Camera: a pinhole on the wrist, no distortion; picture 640 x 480 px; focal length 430.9 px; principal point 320.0 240.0 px. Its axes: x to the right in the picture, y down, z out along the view. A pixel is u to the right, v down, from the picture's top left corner.
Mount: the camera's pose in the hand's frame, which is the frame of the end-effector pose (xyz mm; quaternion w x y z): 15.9 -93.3 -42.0 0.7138 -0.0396 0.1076 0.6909
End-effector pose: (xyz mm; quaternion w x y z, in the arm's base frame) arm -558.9 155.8 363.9 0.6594 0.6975 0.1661 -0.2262
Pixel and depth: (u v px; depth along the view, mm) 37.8 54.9 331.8
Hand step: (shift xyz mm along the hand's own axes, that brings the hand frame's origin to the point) 185.7 -243.7 313.2
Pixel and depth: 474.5 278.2 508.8
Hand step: 25.4 191.4 419.6
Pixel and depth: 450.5 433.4 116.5
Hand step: -23.8 -32.7 68.9
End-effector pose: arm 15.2 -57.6 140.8 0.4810 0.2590 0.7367 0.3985
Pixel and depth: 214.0 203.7 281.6
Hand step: 65.8 -104.2 244.4
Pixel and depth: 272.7 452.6 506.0
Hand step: -183.7 -33.2 485.3
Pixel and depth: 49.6 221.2 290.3
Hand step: 53.2 -212.4 277.5
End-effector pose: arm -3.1 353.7 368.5 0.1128 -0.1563 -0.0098 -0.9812
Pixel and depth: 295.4 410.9 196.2
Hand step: -42.4 -60.7 158.5
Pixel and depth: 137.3 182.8 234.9
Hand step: 67.9 -143.8 204.6
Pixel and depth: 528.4 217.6 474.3
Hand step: 92.4 227.3 369.8
